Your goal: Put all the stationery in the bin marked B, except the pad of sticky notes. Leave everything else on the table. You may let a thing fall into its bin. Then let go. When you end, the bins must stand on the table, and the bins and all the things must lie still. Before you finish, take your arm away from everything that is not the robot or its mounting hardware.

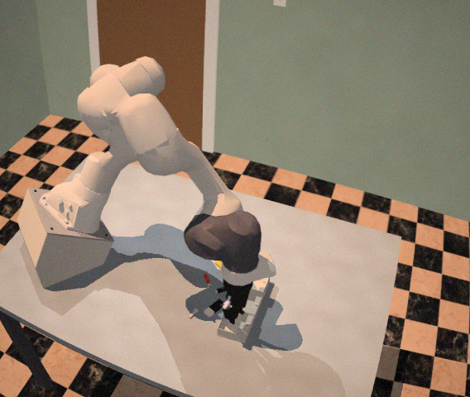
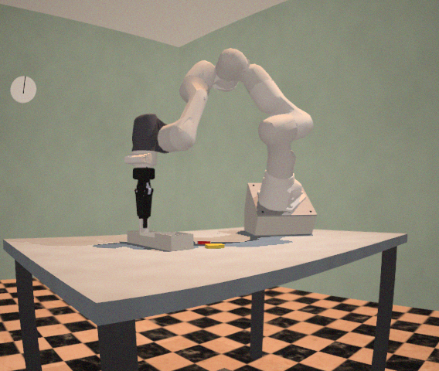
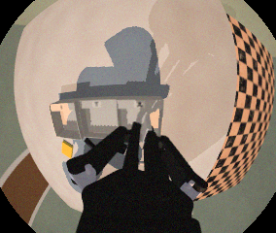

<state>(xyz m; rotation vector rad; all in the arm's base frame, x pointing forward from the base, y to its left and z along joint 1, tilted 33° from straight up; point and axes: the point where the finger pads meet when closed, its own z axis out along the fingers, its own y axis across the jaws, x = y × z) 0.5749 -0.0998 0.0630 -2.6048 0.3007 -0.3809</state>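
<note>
Right now the bin is 90 mm to the left of my hand and 30 mm below it. The rest, counted from my hand: black pen-like thing 90 mm behind, 120 mm to the left, 40 mm below; then black-and-white block 80 mm behind, 40 mm to the left, 40 mm below; then small white thing 130 mm behind, 40 mm below.
</note>
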